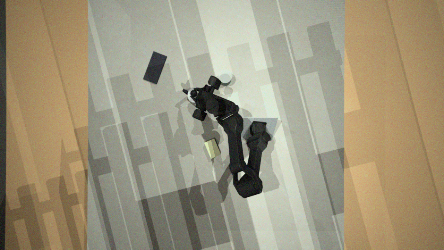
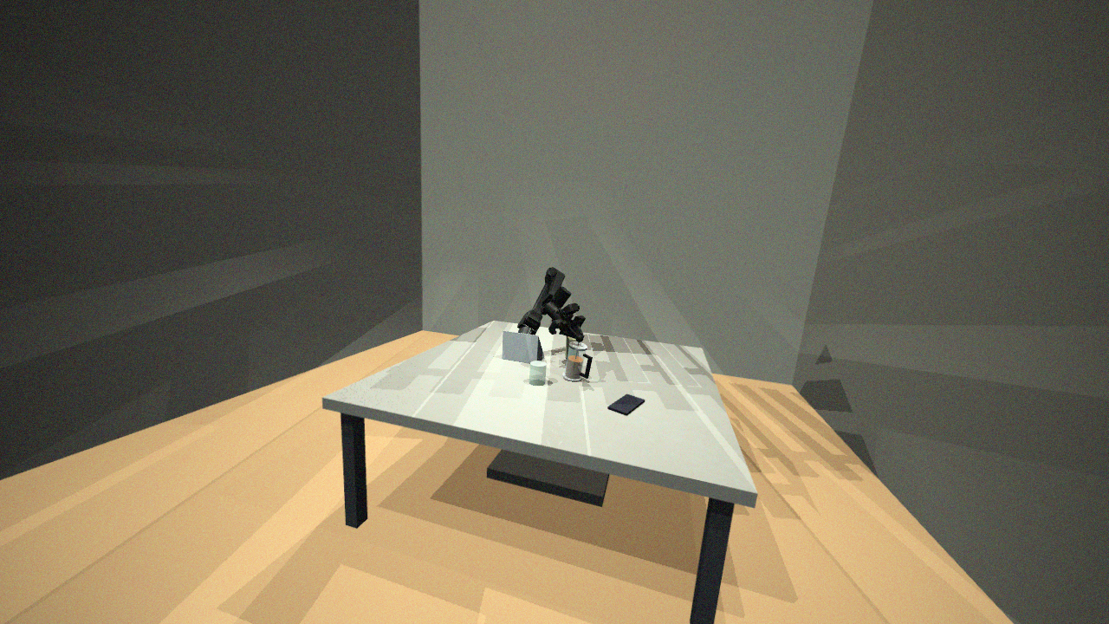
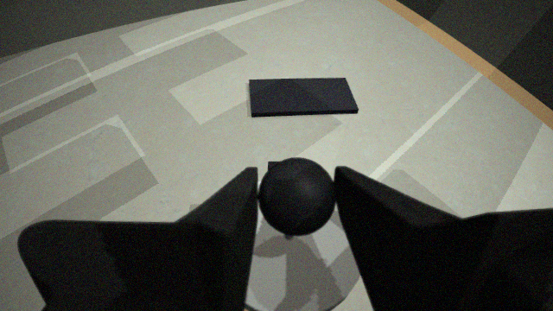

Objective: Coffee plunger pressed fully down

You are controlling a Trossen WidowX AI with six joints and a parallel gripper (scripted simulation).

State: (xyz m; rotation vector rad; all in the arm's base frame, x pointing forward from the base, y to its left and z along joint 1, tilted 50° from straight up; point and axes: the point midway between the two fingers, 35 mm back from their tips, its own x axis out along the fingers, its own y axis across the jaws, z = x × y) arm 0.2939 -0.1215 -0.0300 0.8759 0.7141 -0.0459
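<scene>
My gripper tip is now 9 cm above the glass coffee press. Also, from my gripper tip: dark flat slab: 23 cm ahead, 18 cm below, 13 cm to the right.
</scene>
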